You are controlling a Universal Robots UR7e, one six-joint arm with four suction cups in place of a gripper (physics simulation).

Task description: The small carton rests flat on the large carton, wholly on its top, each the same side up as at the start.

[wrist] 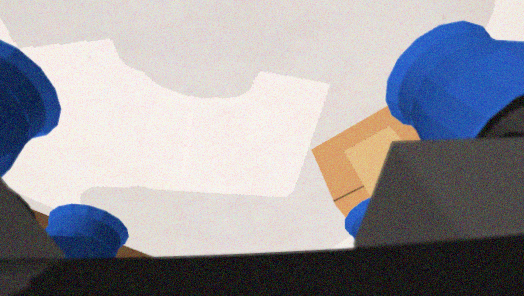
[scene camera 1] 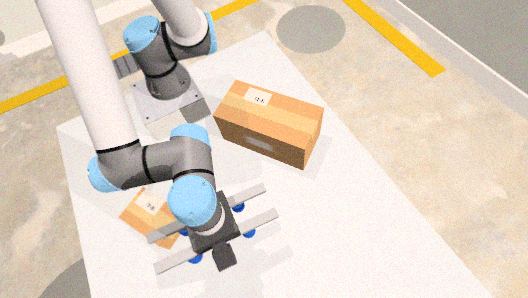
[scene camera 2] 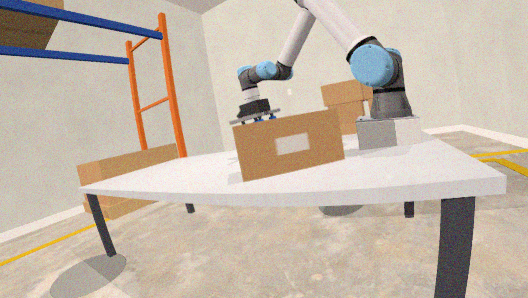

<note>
My suction head [wrist: 449,82] holds nothing. The cup is 25 cm from the middle of a small carton [scene camera 1: 146,212]. A large carton [scene camera 1: 286,129] rests on the table.
The large carton is seen too in scene camera 2 [scene camera 2: 277,146]. The small carton also shows in the wrist view [wrist: 350,162]. Scene camera 2 misses the small carton, which is hidden by the large carton.
</note>
